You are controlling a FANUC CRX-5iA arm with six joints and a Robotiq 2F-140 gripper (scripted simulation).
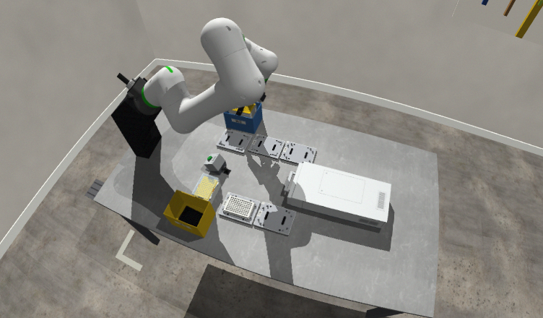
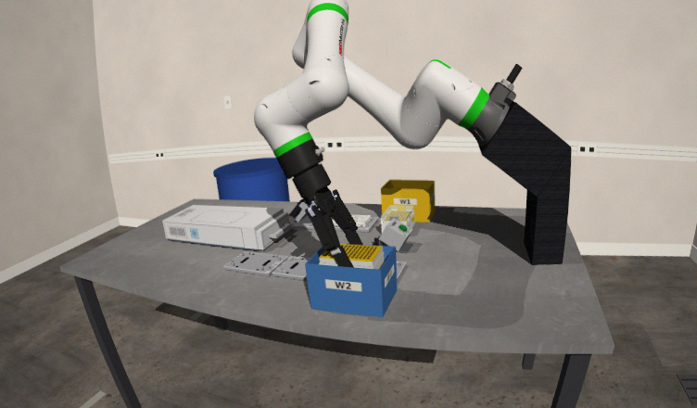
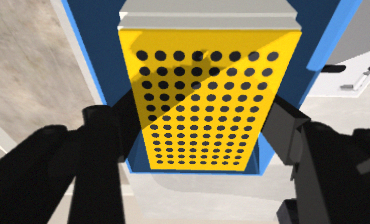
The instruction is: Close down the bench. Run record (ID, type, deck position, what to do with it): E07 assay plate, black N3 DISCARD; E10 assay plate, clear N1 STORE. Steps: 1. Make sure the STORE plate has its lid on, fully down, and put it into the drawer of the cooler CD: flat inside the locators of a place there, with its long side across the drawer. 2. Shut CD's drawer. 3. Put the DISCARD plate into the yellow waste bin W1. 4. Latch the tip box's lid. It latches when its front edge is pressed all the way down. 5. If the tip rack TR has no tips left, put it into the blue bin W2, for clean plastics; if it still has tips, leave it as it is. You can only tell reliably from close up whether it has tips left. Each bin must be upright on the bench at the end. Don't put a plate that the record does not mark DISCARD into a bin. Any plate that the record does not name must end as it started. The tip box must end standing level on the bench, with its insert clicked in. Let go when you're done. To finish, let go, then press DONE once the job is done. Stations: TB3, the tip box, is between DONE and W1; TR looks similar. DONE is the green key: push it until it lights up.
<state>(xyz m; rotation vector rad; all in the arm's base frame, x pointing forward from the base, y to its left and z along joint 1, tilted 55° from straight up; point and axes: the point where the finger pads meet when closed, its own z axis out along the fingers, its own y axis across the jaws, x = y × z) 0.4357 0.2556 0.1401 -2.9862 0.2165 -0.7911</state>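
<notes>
Now: hand 32 cm to the left of the green DONE key, 11 cm past it and 5 cm above it. Also, from my hand: yellow tip rack TR (1 cm below, 1 cm behind); then clear tip box lid (48 cm to the right, 9 cm behind, 6 cm below); then blue bin W2 (8 cm below).
</notes>
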